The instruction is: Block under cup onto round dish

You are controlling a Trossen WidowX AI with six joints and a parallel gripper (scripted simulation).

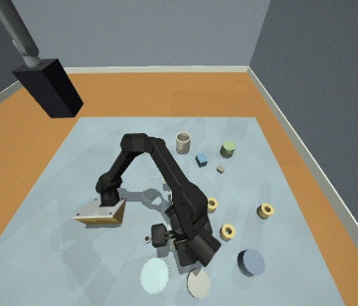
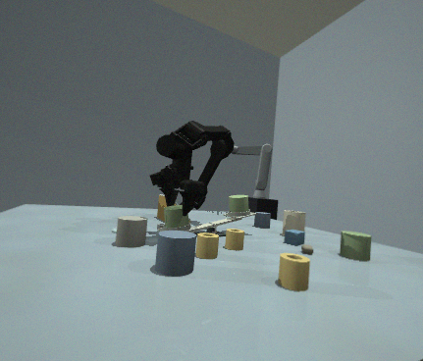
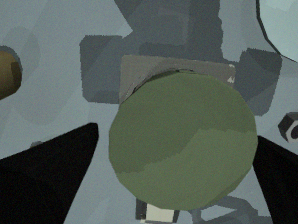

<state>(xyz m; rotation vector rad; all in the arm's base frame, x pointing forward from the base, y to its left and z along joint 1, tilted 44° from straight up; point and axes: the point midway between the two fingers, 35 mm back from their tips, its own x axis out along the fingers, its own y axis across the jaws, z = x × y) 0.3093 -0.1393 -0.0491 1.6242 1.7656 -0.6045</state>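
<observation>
The grey block lies 30 mm below my gripper tip. Round my gripper tip: pale round dish: 100 mm behind, 110 mm to the right, 70 mm below; blue cube: 120 mm ahead, 370 mm to the left, 50 mm below; brown lump: 220 mm ahead, 310 mm to the left, 60 mm below.
</observation>
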